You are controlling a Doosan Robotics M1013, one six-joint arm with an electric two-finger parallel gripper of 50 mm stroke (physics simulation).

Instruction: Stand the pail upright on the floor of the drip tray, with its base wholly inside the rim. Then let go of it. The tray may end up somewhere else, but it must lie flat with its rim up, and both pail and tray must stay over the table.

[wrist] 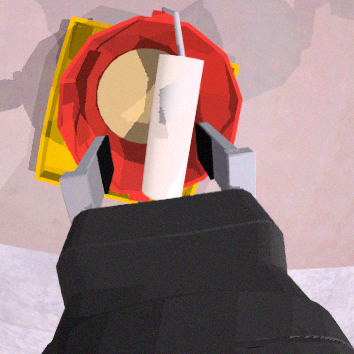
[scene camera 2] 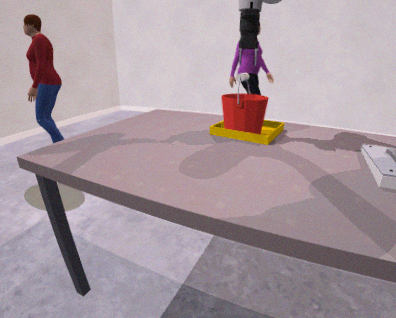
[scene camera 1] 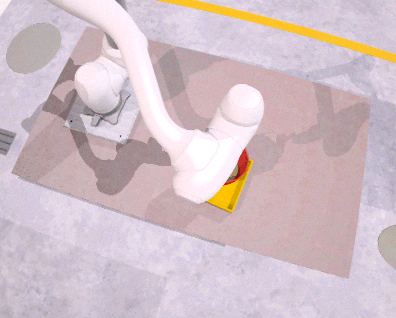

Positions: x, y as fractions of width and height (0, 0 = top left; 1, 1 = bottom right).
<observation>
I see my gripper (wrist: 0.43, 0.41), a yellow drip tray (scene camera 2: 0.68, 0.41) and a red pail (scene camera 2: 0.63, 0.37).
The yellow drip tray is seen too in the wrist view (wrist: 0.15, 0.44) and in scene camera 1 (scene camera 1: 0.57, 0.62). The red pail shows as well in the wrist view (wrist: 0.30, 0.25).
</observation>
